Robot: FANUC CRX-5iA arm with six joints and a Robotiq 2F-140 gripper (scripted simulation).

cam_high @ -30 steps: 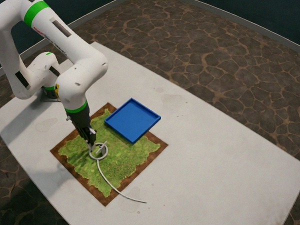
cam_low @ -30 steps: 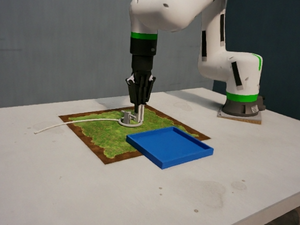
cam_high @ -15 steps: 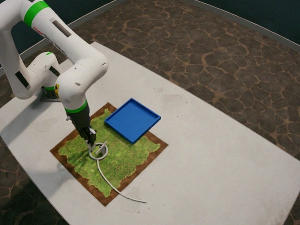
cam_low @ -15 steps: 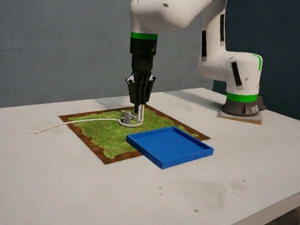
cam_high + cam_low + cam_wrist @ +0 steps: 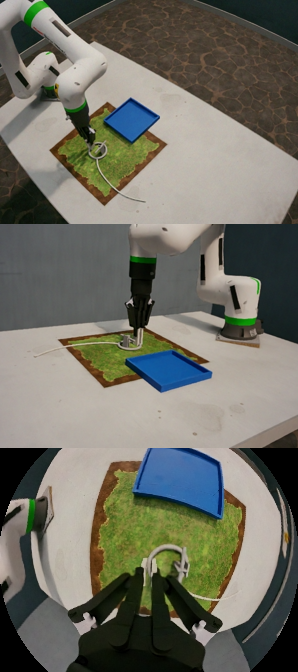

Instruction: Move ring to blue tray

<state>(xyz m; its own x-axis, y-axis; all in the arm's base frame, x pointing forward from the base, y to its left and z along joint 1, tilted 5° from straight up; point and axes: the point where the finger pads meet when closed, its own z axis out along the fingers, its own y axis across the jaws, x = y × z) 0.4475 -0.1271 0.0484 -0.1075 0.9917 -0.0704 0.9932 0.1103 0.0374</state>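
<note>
Right now the grey stake is 6 cm ahead of my hand, 2 cm to the left of it and 1 cm below it. The rest, counted from my hand: blue tray: 23 cm to the left, 5 cm ahead, 3 cm below; then square green grass mat: 6 cm ahead, 5 cm below, 4 cm to the left.
</note>
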